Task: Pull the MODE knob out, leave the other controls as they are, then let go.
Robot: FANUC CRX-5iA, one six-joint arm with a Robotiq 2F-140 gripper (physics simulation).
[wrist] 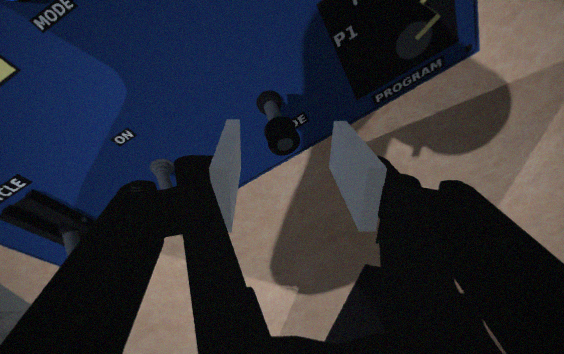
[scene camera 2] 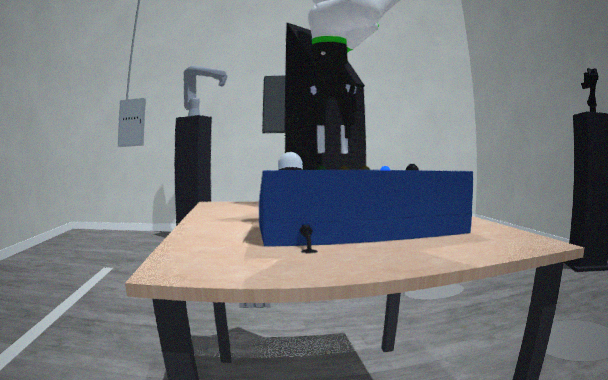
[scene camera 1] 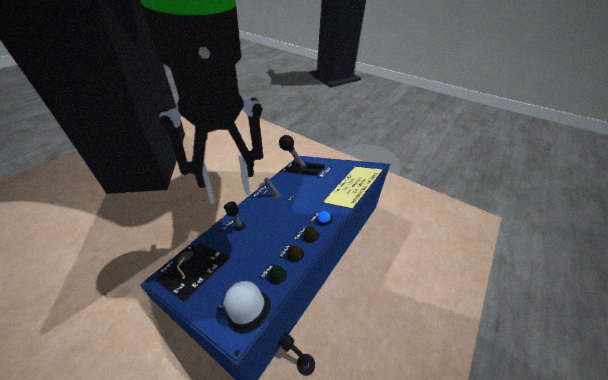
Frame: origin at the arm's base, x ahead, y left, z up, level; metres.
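Seen in the pictures: gripper, fingertip midpoint: (wrist: 286, 144) (scene camera 2: 332, 152) (scene camera 1: 229, 193).
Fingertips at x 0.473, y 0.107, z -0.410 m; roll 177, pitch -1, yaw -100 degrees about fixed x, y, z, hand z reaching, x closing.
Note:
A point is followed by its place in that frame.
The MODE knob (scene camera 1: 231, 209) @(x 0.466, y 0.106, z -0.459 m) (wrist: 283, 137) @(x 0.460, y 0.107, z -0.455 m) is a black cap on a grey shaft, standing up from the blue control box (scene camera 1: 280, 220) @(x 0.517, y 0.187, z -0.489 m) (scene camera 2: 365, 205) @(x 0.642, y 0.209, z -0.519 m) (wrist: 200, 60) @(x 0.517, y 0.161, z -0.493 m). A length of shaft shows between the cap and its dark collar. Its label is partly hidden by the cap in the wrist view. My gripper (scene camera 1: 229, 198) @(x 0.473, y 0.107, z -0.410 m) (scene camera 2: 333, 151) @(x 0.473, y 0.107, z -0.410 m) (wrist: 286, 144) @(x 0.473, y 0.107, z -0.410 m) is partly open, with nothing between its grey finger pads. It hangs above the knob, clear of it; in the wrist view the cap shows in line with the gap between the pads. The knob does not show in scene camera 2.
On the box are a ball-topped lever (scene camera 1: 286, 142) @(x 0.336, y 0.304, z -0.443 m), a grey toggle (scene camera 1: 272, 187) @(x 0.418, y 0.220, z -0.492 m) (wrist: 161, 172) @(x 0.426, y 0.223, z -0.501 m), a PROGRAM selector (scene camera 1: 186, 257) @(x 0.512, y 0.002, z -0.482 m) (wrist: 414, 40) @(x 0.509, y 0.000, z -0.483 m), a lit blue lamp (scene camera 1: 324, 217) @(x 0.588, y 0.243, z -0.442 m), darker lamps and a white dome (scene camera 1: 244, 302) @(x 0.671, y 0.051, z -0.413 m) (scene camera 2: 290, 161) @(x 0.681, y 0.060, z -0.429 m). A small black lever (scene camera 1: 306, 364) @(x 0.740, y 0.113, z -0.592 m) (scene camera 2: 307, 232) @(x 0.721, y 0.105, z -0.565 m) stands beside the box.

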